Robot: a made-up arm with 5 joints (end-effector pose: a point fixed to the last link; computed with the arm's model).
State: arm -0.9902 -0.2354 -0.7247 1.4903 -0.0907
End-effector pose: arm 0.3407 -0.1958 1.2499 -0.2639 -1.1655 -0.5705
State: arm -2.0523 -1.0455 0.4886 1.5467 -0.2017
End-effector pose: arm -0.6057 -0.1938 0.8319 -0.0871 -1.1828 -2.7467
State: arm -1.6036 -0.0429 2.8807 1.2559 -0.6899
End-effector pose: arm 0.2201 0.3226 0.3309 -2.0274 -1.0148 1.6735
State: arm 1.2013 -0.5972 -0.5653 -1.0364 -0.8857
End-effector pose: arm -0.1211 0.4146 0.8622 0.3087 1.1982 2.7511
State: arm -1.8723 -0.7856 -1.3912 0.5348 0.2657
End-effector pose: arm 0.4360 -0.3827 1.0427 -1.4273 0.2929 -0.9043
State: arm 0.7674 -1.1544 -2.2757 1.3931 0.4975
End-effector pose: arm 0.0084 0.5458 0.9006 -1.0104 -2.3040 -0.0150
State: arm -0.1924 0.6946 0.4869 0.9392 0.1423
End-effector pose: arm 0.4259 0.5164 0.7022 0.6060 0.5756 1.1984
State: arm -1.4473 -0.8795 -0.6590 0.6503 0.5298
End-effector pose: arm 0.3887 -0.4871 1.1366 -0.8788 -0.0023 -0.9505
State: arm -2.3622 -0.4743 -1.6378 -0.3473 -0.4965
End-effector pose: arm 0.3930 -0.3773 0.7657 -0.5460 0.4225 -0.6608
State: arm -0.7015 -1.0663 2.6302 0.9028 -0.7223
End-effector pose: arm 0.5682 -0.0245 0.2791 -2.4773 -0.2660 1.5055
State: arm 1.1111 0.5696 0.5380 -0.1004 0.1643
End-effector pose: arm -0.2716 0.2112 0.9013 -0.4412 -1.3326 -2.3898
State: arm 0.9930 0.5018 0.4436 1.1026 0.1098
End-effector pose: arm -0.0145 0.6092 0.7169 0.3022 0.7609 2.0046
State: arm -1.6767 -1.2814 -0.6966 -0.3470 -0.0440
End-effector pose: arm 0.2828 -0.5474 0.9909 -0.3440 0.0388 -0.7440
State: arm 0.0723 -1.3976 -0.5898 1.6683 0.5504
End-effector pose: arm 0.5324 -0.2807 1.2765 -0.4767 -0.7522 -1.0284
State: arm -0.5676 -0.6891 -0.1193 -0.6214 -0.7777
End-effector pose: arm 0.6905 0.0561 0.9942 1.1409 -0.1090 0.8982
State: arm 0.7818 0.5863 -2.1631 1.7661 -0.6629
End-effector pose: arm 0.2185 -0.4025 0.9560 -2.2416 1.4646 -1.0705
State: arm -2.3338 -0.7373 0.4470 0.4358 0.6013
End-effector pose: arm -0.2665 -0.5500 0.9151 0.1218 -0.3147 -1.5163
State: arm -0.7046 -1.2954 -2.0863 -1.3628 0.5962
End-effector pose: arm 0.3989 -0.2767 0.3661 -1.1676 1.8851 0.6372
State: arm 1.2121 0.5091 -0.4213 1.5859 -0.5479
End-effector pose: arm 0.1859 0.4198 1.1069 1.4843 0.1480 1.6712
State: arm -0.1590 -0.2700 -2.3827 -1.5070 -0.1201
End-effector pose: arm 0.3727 0.1288 0.3205 -1.9559 0.8496 1.1824
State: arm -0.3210 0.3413 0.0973 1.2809 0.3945
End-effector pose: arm 0.6948 0.2754 0.8828 0.1988 0.0067 0.6313
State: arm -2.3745 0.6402 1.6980 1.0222 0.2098
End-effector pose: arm 0.3832 -0.1190 0.2304 1.8914 0.2283 -0.9636
